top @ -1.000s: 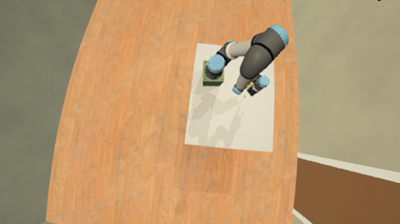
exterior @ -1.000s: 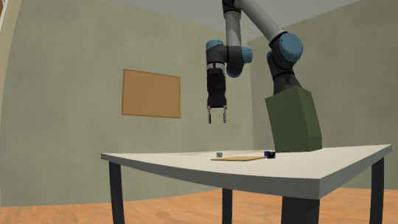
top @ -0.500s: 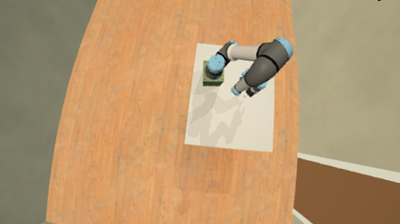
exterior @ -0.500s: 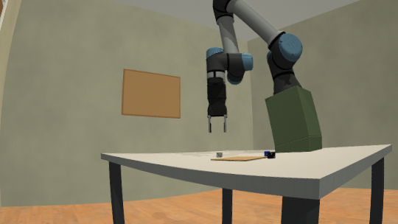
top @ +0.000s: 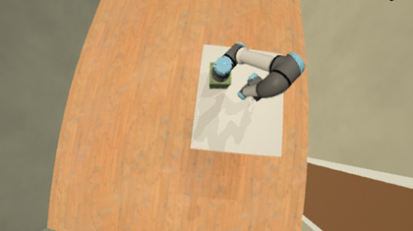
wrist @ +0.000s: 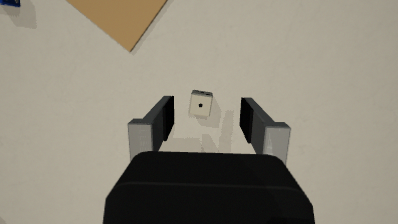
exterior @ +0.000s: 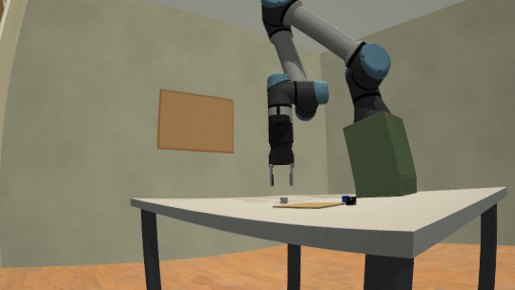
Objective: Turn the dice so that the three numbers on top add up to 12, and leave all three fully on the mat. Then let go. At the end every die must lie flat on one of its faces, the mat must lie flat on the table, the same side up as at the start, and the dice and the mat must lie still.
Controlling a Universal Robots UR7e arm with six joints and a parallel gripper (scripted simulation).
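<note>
Right now my hand is 60 mm above the white die and 10 mm past it. Also, from my hand: blue die 180 mm to the left, 100 mm behind, 60 mm below; black die 250 mm to the left, 60 mm below, 40 mm behind; tan mat 160 mm to the left, 70 mm below, 10 mm ahead.
</note>
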